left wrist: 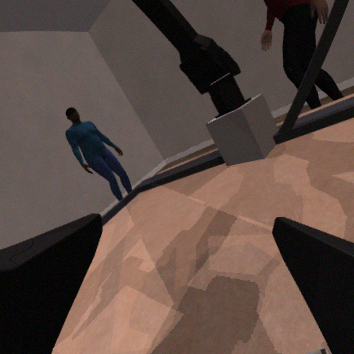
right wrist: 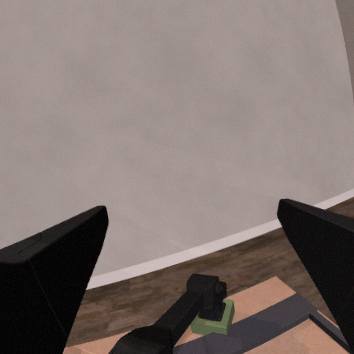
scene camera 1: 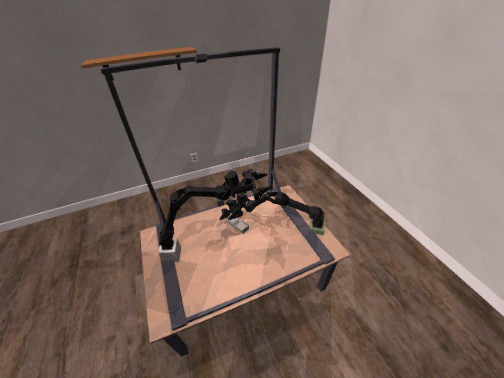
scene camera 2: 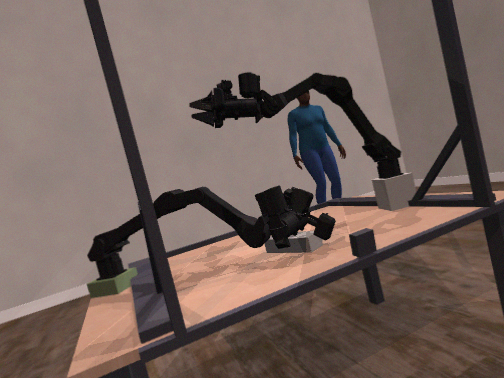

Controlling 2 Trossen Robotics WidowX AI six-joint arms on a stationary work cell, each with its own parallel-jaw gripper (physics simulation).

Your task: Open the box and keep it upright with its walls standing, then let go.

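Places are measured from the left arm's base along level axes (x back, y left, z down), in centimetres.
Where they show: left gripper, between the fingertips: (left wrist: 189, 224) (scene camera 1: 224, 219) (scene camera 2: 313, 208); right gripper, between the fingertips: (right wrist: 193, 210) (scene camera 1: 269, 180) (scene camera 2: 190, 110); left arm's base, origin of its link: (right wrist: 211, 310) (scene camera 1: 317, 224) (scene camera 2: 112, 275); right arm's base, origin of its link: (left wrist: 233, 108) (scene camera 1: 167, 245) (scene camera 2: 391, 176).
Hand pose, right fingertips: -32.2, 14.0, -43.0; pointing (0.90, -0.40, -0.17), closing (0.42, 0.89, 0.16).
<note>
Each offset is from my right fingertips to the top centre of the thing, as dx, dy, dz. Level surfaces: height alone.
A small grey box {-22.1, -2.6, +43.2} (scene camera 1: 242, 227) (scene camera 2: 294, 245) sits low on the table, partly hidden behind my left gripper in scene camera 2. Whether its lid or flaps are open is too small to tell. A sliver of it (left wrist: 321, 352) shows at the bottom right edge of the left wrist view. My left gripper (scene camera 1: 226, 217) (left wrist: 189, 224) is open and empty, over and just beside the box; its fingers are hard to make out in scene camera 2. My right gripper (scene camera 1: 269, 182) (scene camera 2: 192, 110) (right wrist: 193, 210) is open and empty, high above the table.
The arms reach across each other above the wooden table {dz +47.4} (scene camera 1: 240, 277). A green base {+32.2, -14.0, +43.0} (scene camera 1: 317, 229) (scene camera 2: 112, 284) (right wrist: 213, 325) and a grey base {-54.6, +31.8, +36.4} (scene camera 1: 170, 251) (scene camera 2: 394, 192) (left wrist: 244, 135) carry them. A dark frame (scene camera 1: 274, 115) (scene camera 2: 125, 135) rises around the table. A person in blue (scene camera 2: 314, 131) (left wrist: 92, 141) stands beyond it.
</note>
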